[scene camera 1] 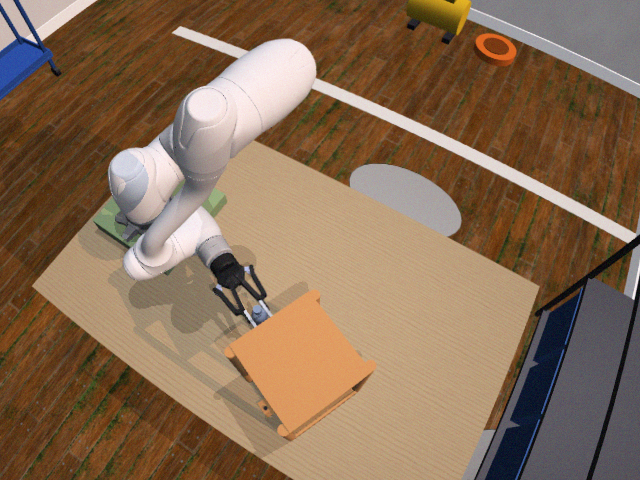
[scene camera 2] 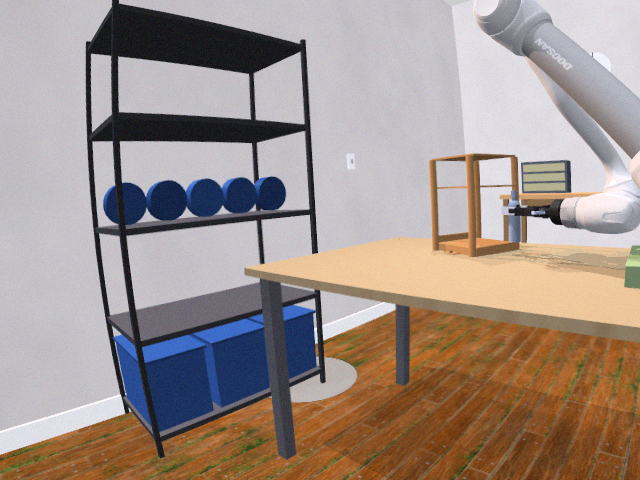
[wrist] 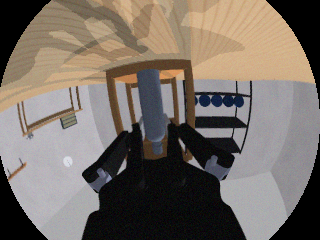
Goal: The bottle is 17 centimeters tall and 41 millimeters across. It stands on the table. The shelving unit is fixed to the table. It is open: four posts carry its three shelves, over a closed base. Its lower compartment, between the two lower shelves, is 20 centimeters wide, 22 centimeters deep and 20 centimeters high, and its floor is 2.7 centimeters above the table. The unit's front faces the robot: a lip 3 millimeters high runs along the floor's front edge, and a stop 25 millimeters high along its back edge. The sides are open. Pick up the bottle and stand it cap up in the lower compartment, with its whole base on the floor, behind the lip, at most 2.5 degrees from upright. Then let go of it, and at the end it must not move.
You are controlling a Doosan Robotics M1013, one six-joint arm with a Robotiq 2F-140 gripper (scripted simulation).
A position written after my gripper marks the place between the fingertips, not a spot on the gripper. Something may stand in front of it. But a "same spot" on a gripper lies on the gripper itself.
My gripper shows in scene camera 1, in scene camera 2 and in the wrist view (pixel 154 120). The same spot on a wooden shelving unit: (wrist: pixel 176 66) is (scene camera 2: pixel 482 249). One and the same spot on my gripper: (scene camera 1: pixel 250 269) is (scene camera 2: pixel 533 208).
